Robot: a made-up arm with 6 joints. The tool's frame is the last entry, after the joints.
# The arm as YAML. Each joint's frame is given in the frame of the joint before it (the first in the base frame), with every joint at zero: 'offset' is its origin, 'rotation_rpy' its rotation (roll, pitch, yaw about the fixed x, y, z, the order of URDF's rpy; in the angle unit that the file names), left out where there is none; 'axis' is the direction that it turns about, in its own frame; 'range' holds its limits. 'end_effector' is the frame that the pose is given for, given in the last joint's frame.
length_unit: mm
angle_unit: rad
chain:
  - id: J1
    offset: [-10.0, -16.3, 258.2]
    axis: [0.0, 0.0, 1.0]
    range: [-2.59, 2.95]
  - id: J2
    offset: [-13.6, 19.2, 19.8]
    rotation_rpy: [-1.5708, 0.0, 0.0]
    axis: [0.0, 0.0, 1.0]
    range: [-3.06, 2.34]
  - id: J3
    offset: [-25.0, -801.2, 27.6]
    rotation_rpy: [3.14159, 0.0, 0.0]
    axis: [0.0, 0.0, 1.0]
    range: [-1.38, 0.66]
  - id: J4
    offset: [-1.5, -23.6, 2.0]
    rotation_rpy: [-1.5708, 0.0, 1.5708]
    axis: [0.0, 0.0, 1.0]
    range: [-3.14, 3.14]
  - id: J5
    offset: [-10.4, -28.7, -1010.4]
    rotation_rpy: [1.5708, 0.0, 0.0]
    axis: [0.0, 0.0, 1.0]
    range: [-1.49, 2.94]
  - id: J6
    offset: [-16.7, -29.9, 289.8]
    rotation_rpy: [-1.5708, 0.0, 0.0]
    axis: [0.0, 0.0, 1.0]
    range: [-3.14, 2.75]
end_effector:
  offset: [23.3, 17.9, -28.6]
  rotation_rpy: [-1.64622, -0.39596, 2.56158]
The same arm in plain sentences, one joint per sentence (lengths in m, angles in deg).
The arm has six revolute joints in a row. What follows holds with every joint at zero, and every direction is one of the base frame's.
The first joint sits 0.01 m along -x and 0.0163 m along -y and 0.2582 m along +z from the base frame's origin and turns about +z, from -148.4 to 169.02 deg.
The second joint sits 0.0136 m along -x and 0.0192 m along +y and 0.0198 m along +z from the first joint and turns about +y, from -175.33 to 134.07 deg.
The third joint sits 0.025 m along -x and 0.0276 m along +y and 0.8012 m along +z from the second joint and turns about -y, from -79.07 to 37.82 deg.
The fourth joint sits 0.0015 m along -x and 0.002 m along -y and 0.0236 m along -z from the third joint and turns about -x, from -179.91 to 179.91 deg.
The fifth joint sits 1.0104 m along +x and 0.0287 m along -y and 0.0104 m along -z from the fourth joint and turns about -y, from -85.37 to 168.45 deg.
The sixth joint sits 0.0299 m along +x and 0.2898 m along -y and 0.0167 m along -z from the fifth joint and turns about -x, from -179.91 to 157.56 deg.
The tool frame, which is the frame that the pose is given for, sits 0.0286 m along +x and 0.0179 m along +y and 0.0233 m along +z from the sixth joint; its axes are the base frame's turned by roll -153.84, pitch 50.51 and yaw 127.34 deg (as in URDF: about the fixed x, then y, then z).

